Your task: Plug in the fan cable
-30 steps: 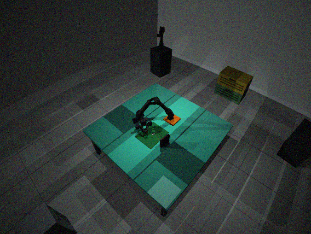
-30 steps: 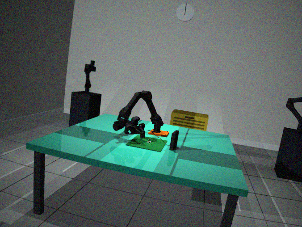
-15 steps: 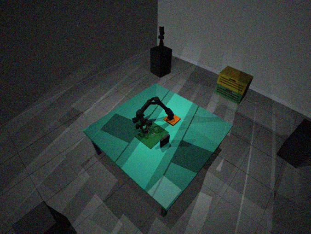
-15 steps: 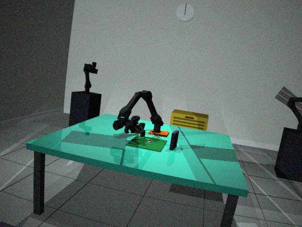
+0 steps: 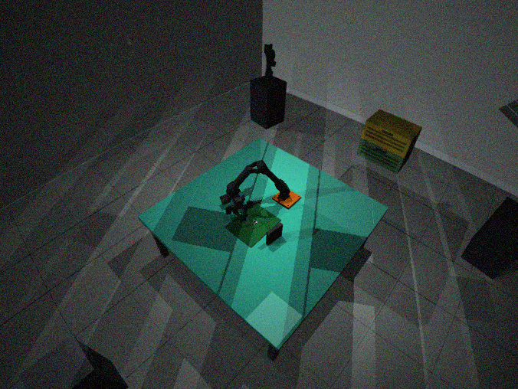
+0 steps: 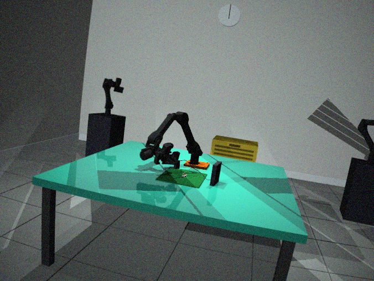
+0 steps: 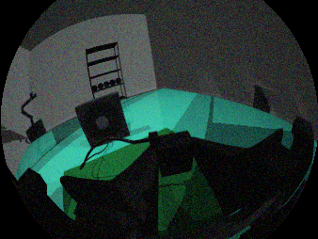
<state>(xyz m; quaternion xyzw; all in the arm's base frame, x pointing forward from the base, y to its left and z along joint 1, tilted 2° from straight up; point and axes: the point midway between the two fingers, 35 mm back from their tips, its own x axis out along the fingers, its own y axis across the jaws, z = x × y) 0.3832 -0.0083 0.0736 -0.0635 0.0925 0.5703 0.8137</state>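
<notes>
Now: gripper tip 10 cm above the green board, 6 cm past it and 2 cm to the right of it. From my gripper tip the other things lie so: dark fan plug (1 cm below); black fan (20 cm to the left, 8 cm behind, 3 cm below).
</notes>
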